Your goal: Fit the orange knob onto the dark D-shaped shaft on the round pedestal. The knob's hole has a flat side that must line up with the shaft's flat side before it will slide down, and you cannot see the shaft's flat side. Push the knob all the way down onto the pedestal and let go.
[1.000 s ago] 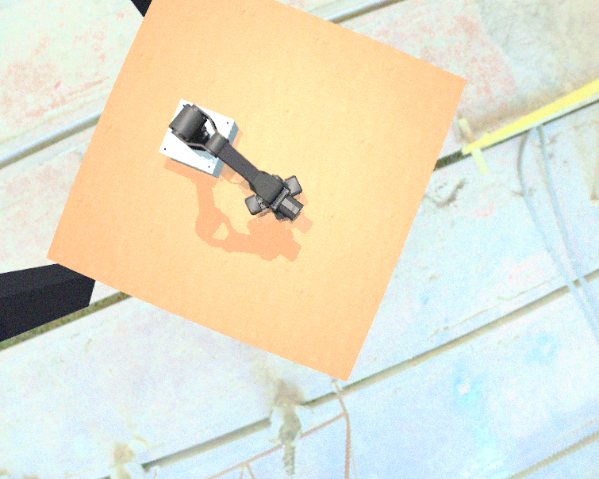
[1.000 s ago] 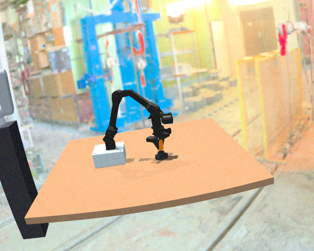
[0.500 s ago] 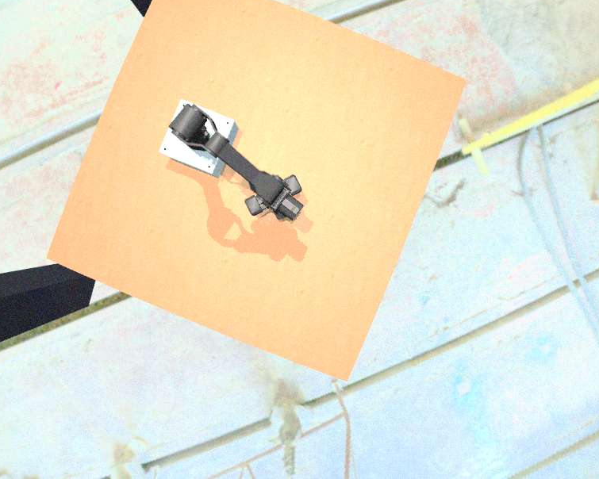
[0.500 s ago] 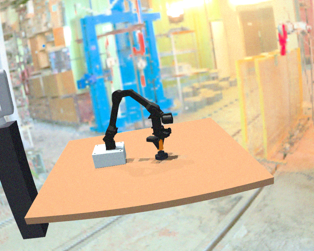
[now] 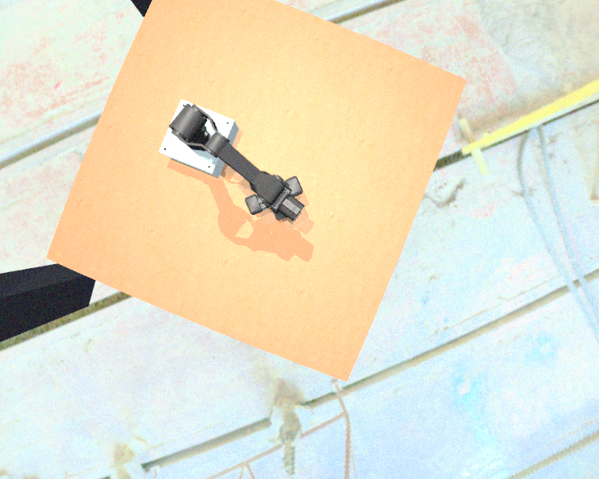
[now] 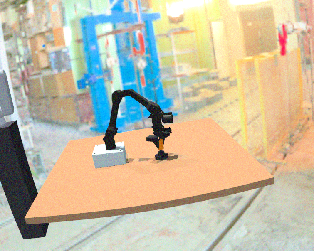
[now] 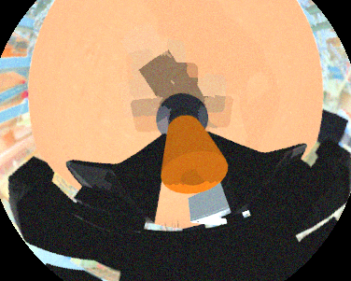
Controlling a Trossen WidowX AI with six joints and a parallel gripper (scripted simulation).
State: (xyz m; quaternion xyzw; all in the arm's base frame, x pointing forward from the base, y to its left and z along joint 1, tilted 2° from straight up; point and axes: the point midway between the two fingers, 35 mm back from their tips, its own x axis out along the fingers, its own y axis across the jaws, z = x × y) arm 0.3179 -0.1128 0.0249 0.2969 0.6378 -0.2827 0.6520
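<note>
My gripper tip is 2 cm below the orange knob. Also, from my gripper tip: dark round pedestal: 4 cm below.
</note>
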